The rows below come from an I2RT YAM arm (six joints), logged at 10 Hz.
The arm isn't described. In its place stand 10 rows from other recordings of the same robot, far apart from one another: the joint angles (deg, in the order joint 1, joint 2, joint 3, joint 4, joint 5, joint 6), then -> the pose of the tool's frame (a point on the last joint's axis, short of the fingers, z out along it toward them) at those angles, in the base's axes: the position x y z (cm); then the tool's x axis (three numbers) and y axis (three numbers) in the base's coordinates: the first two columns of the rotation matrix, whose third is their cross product.
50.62, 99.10, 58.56, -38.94, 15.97, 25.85 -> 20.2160 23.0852 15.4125 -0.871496 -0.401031 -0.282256 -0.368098 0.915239 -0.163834
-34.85, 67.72, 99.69, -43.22, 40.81, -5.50 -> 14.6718 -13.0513 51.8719 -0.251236 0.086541 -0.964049 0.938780 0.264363 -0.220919
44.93, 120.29, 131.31, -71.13, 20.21, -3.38 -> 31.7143 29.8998 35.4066 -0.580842 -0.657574 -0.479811 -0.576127 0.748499 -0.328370
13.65, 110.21, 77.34, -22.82, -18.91, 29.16 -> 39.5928 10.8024 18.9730 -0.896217 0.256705 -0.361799 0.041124 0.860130 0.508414
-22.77, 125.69, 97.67, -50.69, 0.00, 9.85 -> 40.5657 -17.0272 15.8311 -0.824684 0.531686 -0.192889 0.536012 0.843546 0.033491
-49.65, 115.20, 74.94, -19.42, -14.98, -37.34 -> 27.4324 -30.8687 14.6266 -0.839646 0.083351 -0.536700 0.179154 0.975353 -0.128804
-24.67, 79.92, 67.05, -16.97, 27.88, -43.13 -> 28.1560 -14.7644 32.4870 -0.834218 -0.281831 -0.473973 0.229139 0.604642 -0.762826
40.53, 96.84, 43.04, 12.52, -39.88, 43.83 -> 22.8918 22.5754 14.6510 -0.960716 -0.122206 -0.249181 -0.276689 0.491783 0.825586
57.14, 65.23, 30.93, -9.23, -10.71, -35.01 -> 11.6311 19.2260 18.9657 0.209392 -0.714790 -0.667256 -0.950294 0.012051 -0.311122
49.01, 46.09, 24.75, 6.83, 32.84, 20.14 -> 13.7584 12.8897 24.4391 -0.254087 0.148642 -0.955691 -0.215526 0.954572 0.205769
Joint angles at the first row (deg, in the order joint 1, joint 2, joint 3, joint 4, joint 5, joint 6):
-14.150, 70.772, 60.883, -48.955, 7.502, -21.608
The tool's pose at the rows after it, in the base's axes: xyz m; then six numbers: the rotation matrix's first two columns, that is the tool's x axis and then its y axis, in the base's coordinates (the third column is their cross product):
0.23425, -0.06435, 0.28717, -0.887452, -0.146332, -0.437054, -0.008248, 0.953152, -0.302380
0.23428, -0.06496, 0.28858, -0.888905, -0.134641, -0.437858, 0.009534, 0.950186, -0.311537
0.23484, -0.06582, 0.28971, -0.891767, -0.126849, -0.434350, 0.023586, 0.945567, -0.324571
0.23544, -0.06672, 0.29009, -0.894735, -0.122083, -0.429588, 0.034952, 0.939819, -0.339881
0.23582, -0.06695, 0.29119, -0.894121, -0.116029, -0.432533, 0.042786, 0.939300, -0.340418
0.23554, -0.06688, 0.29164, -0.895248, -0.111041, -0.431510, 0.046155, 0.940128, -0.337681
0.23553, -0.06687, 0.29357, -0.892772, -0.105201, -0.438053, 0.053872, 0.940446, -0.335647
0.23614, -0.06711, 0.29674, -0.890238, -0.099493, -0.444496, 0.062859, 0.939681, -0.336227
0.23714, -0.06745, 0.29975, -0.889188, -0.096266, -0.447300, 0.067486, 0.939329, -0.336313
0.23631, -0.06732, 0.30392, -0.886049, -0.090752, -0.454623, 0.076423, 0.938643, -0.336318
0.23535, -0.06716, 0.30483, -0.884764, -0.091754, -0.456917, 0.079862, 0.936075, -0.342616
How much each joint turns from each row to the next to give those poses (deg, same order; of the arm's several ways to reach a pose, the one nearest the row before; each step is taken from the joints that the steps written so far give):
-0.001, 0.391, 0.454, -0.090, 0.780, 0.346
0.001, 0.006, 0.268, -0.088, 0.960, 0.626
0.000, 0.190, 0.354, -0.140, 1.135, 0.352
0.000, 0.190, 0.180, 0.035, 1.195, 0.157
-0.001, 0.069, 0.264, -0.068, 0.205, 0.359
0.000, 0.013, 0.153, -0.324, 0.000, 0.283
0.002, -0.076, 0.323, -0.110, 0.001, 0.390
0.005, 0.082, 0.695, -0.266, 0.175, 0.373
-0.007, 0.250, 0.820, -0.430, 0.087, 0.196
0.000, -0.224, 0.710, -0.539, 0.133, 0.369
0.036, -0.293, -0.065, 0.061, 0.384, -0.036

